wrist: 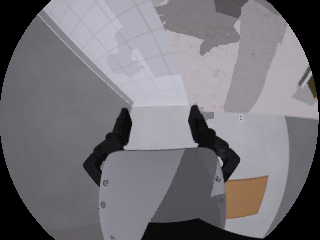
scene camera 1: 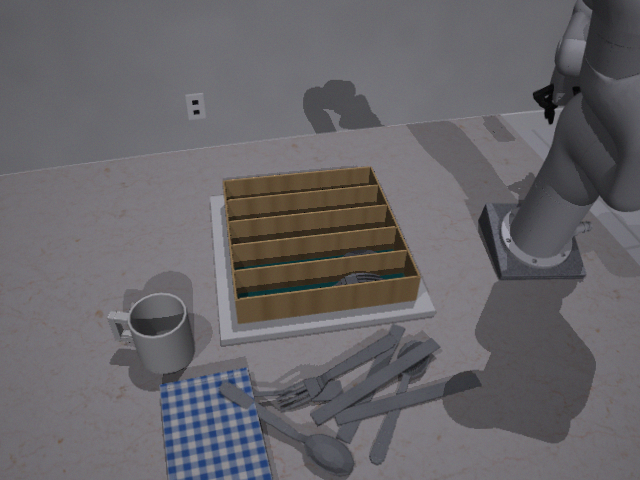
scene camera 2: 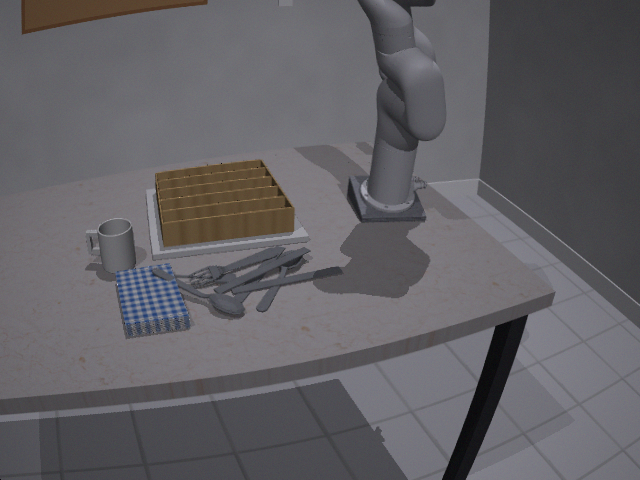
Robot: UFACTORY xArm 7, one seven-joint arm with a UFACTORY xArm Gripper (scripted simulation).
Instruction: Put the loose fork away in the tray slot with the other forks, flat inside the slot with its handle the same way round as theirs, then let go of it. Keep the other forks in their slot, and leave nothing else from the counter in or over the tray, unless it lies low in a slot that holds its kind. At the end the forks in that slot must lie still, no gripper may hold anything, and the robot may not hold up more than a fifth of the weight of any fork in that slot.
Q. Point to a tray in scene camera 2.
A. At 238, 219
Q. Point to a tray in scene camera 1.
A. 323, 211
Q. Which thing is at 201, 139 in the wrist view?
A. My gripper.
